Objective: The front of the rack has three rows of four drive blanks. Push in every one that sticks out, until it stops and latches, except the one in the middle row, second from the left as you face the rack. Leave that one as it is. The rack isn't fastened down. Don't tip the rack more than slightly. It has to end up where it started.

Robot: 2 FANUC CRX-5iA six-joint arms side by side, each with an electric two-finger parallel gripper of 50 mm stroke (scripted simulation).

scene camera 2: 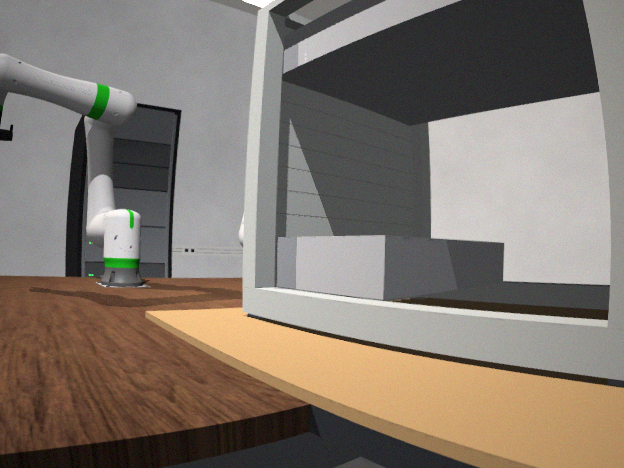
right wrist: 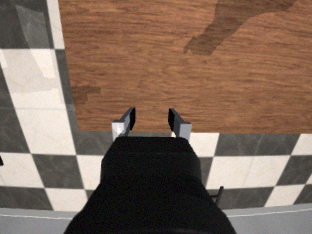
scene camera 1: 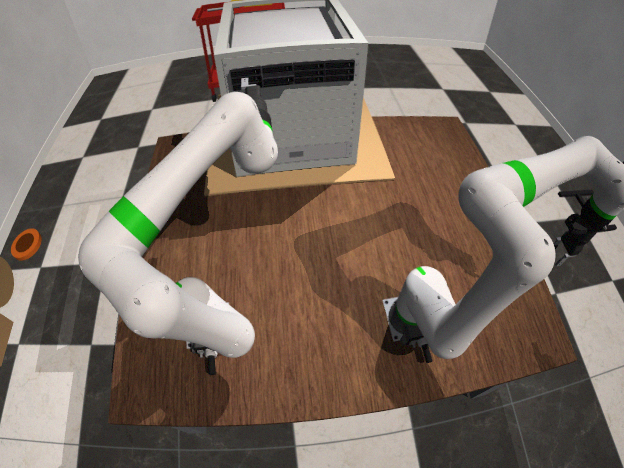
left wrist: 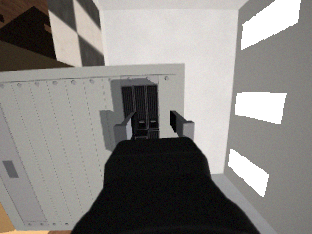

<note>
In view: my left gripper (left wrist: 153, 118), my right gripper (right wrist: 152, 114), a grey rack (scene camera 2: 356, 91) and a tan board (scene camera 2: 445, 404).
The grey rack shows as well in scene camera 1 (scene camera 1: 314, 125) and in the left wrist view (left wrist: 64, 117). The tan board also shows in scene camera 1 (scene camera 1: 372, 164). The right wrist view misses the grey rack: it is out of frame.
</note>
